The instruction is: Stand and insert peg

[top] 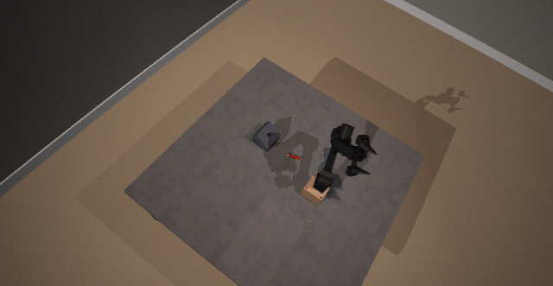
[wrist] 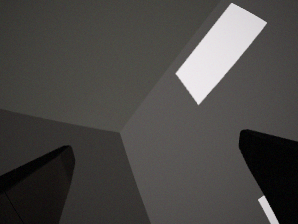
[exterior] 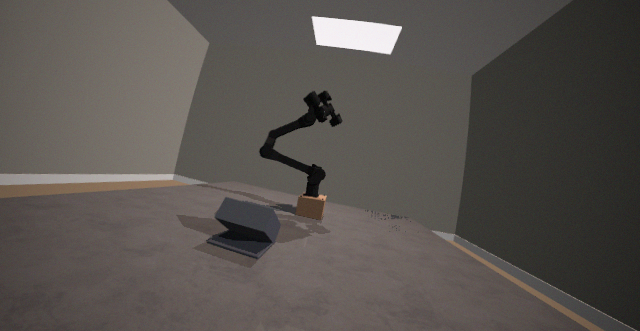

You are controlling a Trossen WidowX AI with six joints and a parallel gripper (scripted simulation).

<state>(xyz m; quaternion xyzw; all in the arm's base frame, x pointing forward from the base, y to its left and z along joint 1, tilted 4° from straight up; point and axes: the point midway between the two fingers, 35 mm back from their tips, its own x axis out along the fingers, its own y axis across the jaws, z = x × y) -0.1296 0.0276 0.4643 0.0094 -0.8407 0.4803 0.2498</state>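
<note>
Now: gripper tip 57 cm above the peg, 39 cm short of it and 9 cm to the left of it. From my gripper tip the other things lie so: sloped panel (57 cm ahead, 53 cm below, 8 cm to the right).
</note>
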